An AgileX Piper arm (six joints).
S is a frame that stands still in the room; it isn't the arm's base.
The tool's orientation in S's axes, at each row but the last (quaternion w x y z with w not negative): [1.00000 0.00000 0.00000 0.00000]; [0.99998 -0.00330 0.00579 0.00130]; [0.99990 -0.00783 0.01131 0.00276]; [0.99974 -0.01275 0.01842 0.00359]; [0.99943 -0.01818 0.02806 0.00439]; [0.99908 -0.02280 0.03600 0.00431]
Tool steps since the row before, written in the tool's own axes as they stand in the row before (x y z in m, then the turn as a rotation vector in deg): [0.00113 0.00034 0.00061 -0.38 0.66 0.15]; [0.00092 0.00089 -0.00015 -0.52 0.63 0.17]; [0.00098 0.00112 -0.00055 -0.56 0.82 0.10]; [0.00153 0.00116 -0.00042 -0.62 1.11 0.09]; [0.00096 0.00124 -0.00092 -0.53 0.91 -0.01]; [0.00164 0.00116 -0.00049 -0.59 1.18 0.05]
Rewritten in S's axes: [0.00113 0.00034 0.00061 -0.38 0.66 0.15]; [0.00092 0.00089 -0.00017 -0.52 0.63 0.17]; [0.00096 0.00112 -0.00059 -0.56 0.82 0.10]; [0.00150 0.00116 -0.00051 -0.62 1.11 0.08]; [0.00089 0.00121 -0.00102 -0.54 0.90 -0.01]; [0.00159 0.00115 -0.00066 -0.60 1.18 0.04]
